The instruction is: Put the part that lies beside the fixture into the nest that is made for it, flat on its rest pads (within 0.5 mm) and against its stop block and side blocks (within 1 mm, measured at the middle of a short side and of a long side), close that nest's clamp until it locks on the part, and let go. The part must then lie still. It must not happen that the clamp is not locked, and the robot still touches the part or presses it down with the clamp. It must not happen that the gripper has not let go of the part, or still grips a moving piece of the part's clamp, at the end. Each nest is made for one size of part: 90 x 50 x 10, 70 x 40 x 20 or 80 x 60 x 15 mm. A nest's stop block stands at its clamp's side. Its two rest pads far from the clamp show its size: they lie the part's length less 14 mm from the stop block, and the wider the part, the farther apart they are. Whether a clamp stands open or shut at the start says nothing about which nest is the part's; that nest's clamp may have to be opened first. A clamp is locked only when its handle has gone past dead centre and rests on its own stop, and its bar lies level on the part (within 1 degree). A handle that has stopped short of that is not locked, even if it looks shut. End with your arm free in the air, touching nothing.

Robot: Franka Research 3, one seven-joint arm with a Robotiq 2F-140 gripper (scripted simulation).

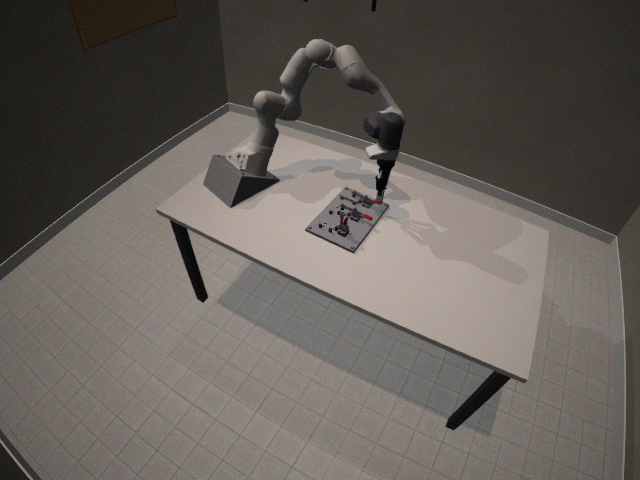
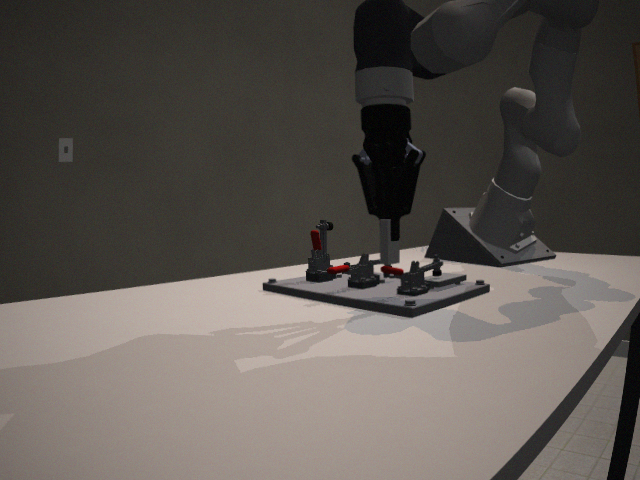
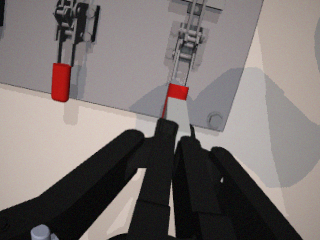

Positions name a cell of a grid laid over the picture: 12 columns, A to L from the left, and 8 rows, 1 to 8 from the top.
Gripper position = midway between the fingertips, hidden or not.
In view: my gripper (image 2: H5) and a fixture (image 3: E3).
My gripper shows as well in image 3 (image 3: G4).
